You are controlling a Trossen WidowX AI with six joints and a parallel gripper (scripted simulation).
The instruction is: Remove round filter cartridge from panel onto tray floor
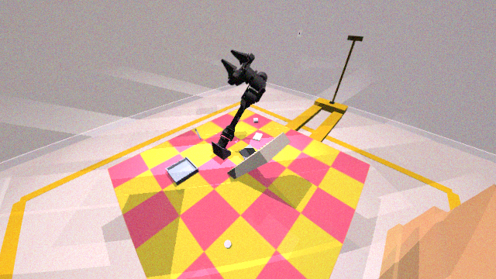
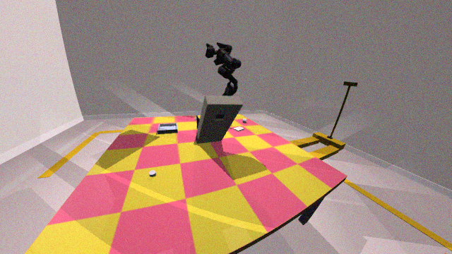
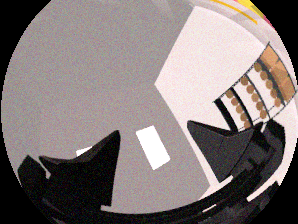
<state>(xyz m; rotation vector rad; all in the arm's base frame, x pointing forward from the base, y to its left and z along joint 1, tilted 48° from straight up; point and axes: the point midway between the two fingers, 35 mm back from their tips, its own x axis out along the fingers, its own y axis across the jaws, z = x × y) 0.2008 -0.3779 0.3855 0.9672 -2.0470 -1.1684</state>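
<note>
The round filter cartridge lies 390 mm below my gripper tip and 240 mm ahead of it. The rest, counted from my gripper tip: grey tray: 640 mm below, 300 mm to the right, 160 mm behind; flat white block: 650 mm below, 320 mm to the left, 70 mm behind; service panel: 470 mm below, 200 mm ahead.
</note>
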